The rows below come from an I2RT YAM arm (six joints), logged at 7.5 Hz.
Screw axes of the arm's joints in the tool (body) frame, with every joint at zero. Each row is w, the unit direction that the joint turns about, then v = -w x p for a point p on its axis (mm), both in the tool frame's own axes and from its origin. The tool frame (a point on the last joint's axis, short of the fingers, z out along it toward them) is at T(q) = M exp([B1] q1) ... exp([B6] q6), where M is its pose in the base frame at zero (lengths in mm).
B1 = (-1, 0, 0, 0.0, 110.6, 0.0)
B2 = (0, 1, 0, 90.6, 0.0, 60.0)
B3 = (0, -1, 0, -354.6, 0.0, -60.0)
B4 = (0, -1, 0, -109.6, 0.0, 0.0)
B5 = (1, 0, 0, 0.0, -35.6, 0.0)
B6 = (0, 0, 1, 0.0, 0.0, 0.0)
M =
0 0 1 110.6
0 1 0 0.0
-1 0 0 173.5
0 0 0 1
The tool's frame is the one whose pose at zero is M.
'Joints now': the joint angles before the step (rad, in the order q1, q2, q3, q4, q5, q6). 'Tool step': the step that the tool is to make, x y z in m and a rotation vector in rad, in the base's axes. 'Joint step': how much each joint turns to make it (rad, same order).
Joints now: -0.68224, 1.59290, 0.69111, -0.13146, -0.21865, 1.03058
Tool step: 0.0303, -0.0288, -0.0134, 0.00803, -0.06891, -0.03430
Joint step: -0.01341, 0.17642, 0.11502, 0.12011, -0.03096, 0.04572
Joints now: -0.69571, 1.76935, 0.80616, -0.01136, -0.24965, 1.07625
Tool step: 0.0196, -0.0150, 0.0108, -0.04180, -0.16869, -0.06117
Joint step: 0.00112, 0.03628, 0.03747, 0.18080, -0.01919, 0.09956
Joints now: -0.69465, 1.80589, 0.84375, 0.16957, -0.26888, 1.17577
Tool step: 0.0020, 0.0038, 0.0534, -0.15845, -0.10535, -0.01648
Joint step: 0.01840, -0.14615, 0.01664, 0.01428, 0.06270, -0.02067
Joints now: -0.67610, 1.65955, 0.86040, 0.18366, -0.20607, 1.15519
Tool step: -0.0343, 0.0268, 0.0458, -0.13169, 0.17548, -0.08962
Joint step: 0.02367, -0.24773, -0.00893, -0.30587, 0.21842, -0.10066
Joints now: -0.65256, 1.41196, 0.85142, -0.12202, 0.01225, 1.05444
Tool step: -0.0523, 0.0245, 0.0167, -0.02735, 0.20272, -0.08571
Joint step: -0.02955, -0.21967, -0.04540, -0.31110, 0.14132, -0.06913
